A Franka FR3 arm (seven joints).
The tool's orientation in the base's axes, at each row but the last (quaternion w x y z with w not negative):
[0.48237, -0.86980, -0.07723, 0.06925]
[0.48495, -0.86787, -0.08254, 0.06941]
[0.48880, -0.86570, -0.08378, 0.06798]
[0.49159, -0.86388, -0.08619, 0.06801]
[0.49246, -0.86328, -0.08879, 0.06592]
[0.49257, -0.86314, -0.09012, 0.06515]
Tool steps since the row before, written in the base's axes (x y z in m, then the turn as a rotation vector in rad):
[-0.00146, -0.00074, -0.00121, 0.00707, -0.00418, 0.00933]
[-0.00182, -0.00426, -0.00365, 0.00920, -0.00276, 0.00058]
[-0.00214, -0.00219, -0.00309, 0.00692, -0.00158, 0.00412]
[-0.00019, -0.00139, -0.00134, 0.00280, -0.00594, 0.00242]
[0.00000, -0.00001, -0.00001, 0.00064, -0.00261, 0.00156]
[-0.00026, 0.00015, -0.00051, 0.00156, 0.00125, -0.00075]
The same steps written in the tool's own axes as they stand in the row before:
[-0.00152, 0.00132, 0.00031, 0.00565, -0.00527, -0.00974]
[-0.00253, 0.00517, -0.00127, 0.00838, 0.00163, -0.00444]
[-0.00244, 0.00359, 0.00018, 0.00628, -0.00219, -0.00481]
[-0.00044, 0.00184, -0.00045, 0.00137, 0.00113, -0.00677]
[0.00000, 0.00001, 0.00000, 0.00001, 0.00001, -0.00311]
[-0.00021, 0.00034, 0.00044, 0.00181, 0.00017, 0.00111]

